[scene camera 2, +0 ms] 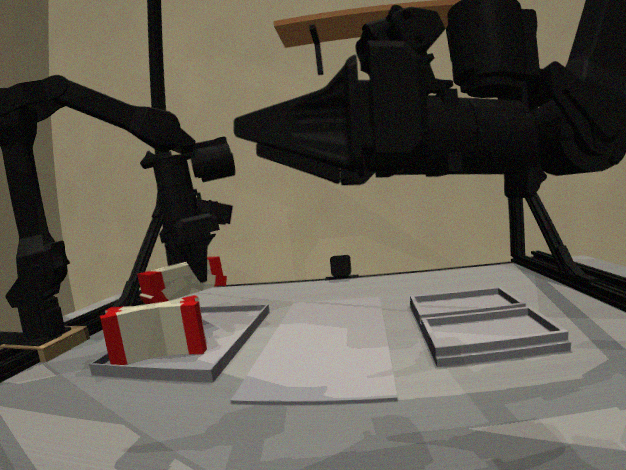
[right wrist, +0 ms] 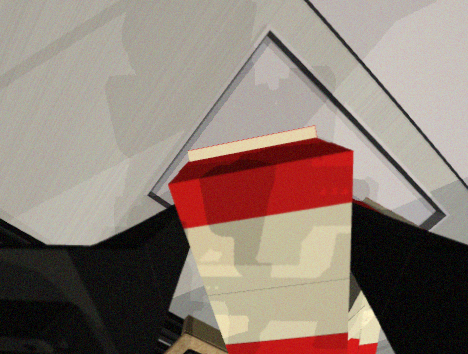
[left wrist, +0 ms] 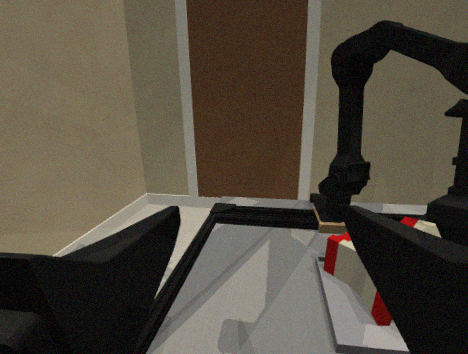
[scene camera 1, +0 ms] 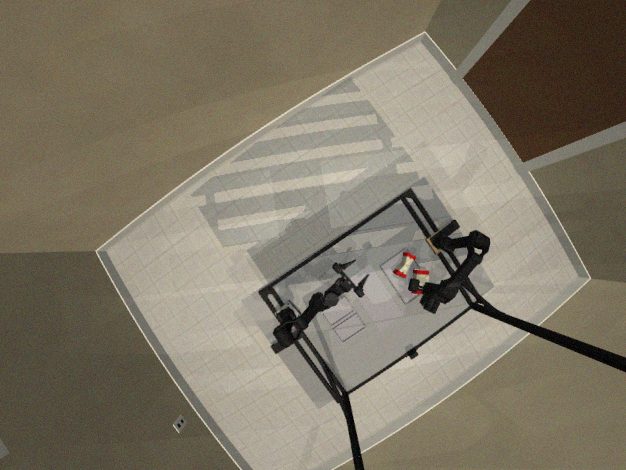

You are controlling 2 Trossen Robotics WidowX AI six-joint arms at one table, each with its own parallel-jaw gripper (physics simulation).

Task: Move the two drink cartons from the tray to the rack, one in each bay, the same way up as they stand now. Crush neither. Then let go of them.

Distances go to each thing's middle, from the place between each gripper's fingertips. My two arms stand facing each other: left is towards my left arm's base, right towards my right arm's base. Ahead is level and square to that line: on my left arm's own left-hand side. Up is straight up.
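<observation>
Measured from my right hand, the grey tray (scene camera 2: 227,328) is 60 mm ahead, 20 mm to the left and 70 mm below; the pale mat (scene camera 2: 323,352) is 30 mm ahead, 220 mm to the left and 80 mm below.
Grey tray relative to my left hand: 22 cm to the right, 18 cm behind, 23 cm below. As to the pale mat, my left gripper is 23 cm above it, 22 cm past it and 2 cm to the left of it.
</observation>
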